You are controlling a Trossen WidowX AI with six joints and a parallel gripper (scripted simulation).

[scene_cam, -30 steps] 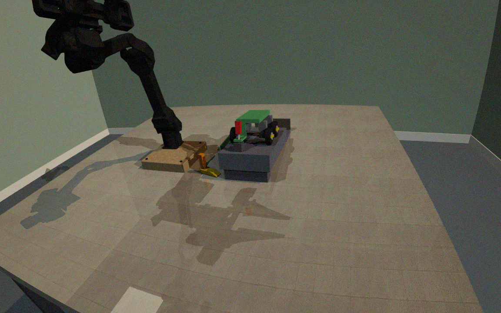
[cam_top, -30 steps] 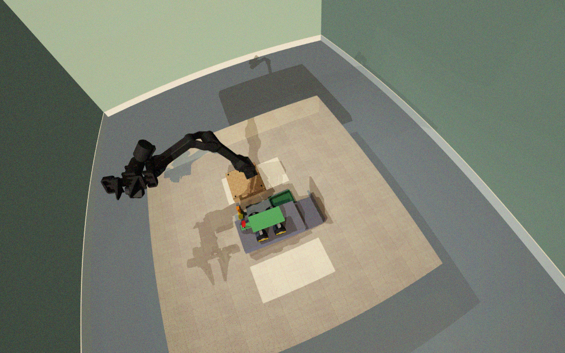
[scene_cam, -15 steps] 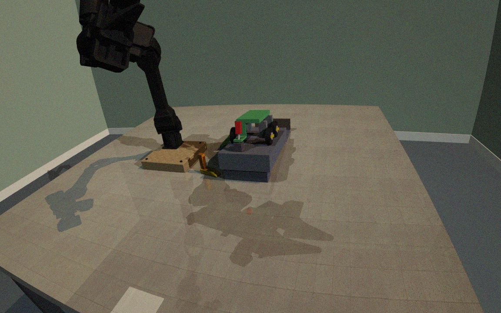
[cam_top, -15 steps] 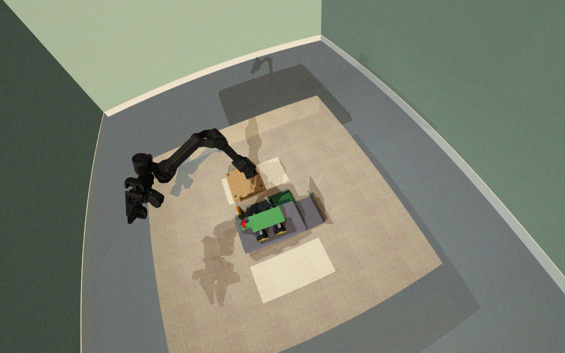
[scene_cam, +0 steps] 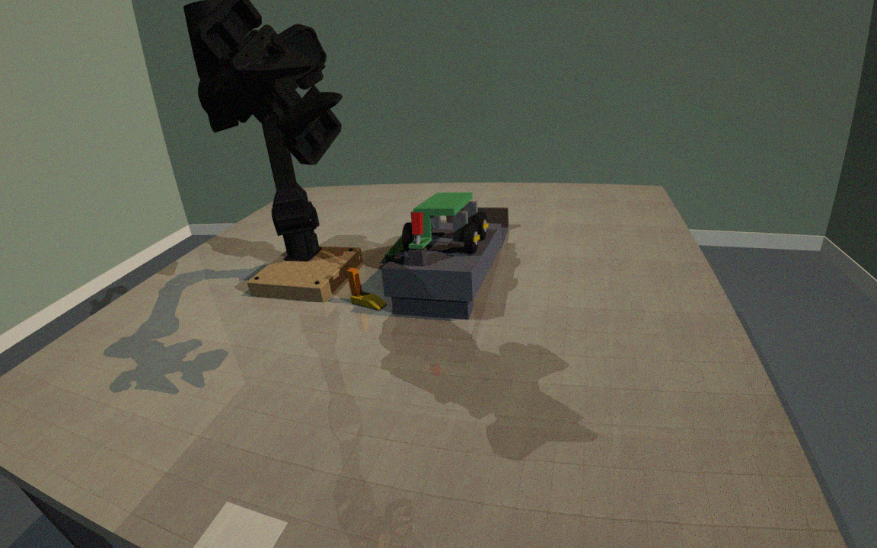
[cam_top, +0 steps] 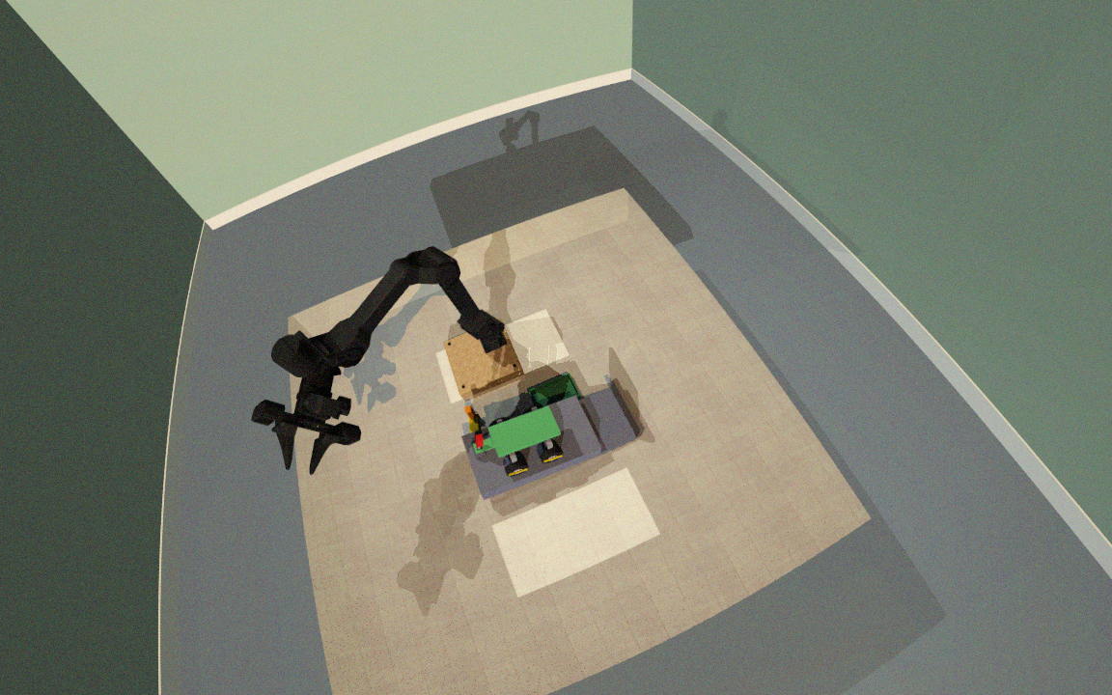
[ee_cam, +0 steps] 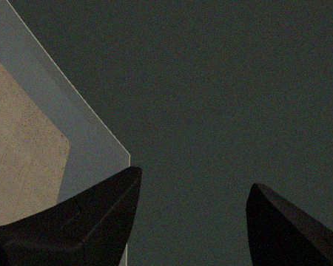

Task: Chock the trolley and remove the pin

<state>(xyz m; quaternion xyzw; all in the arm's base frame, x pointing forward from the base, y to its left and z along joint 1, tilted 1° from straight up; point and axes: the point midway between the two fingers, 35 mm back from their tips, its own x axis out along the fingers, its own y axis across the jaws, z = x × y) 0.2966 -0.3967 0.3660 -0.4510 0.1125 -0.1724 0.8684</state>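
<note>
Right now my gripper tip is 37 cm above the yellow chock, 27 cm to the right of it and 13 cm past it. Round my gripper tip: grey ramp 38 cm to the left, 35 cm below; trolley 38 cm to the left, 28 cm below; red-headed stop pin 28 cm to the left, 26 cm below, 2 cm behind.
</note>
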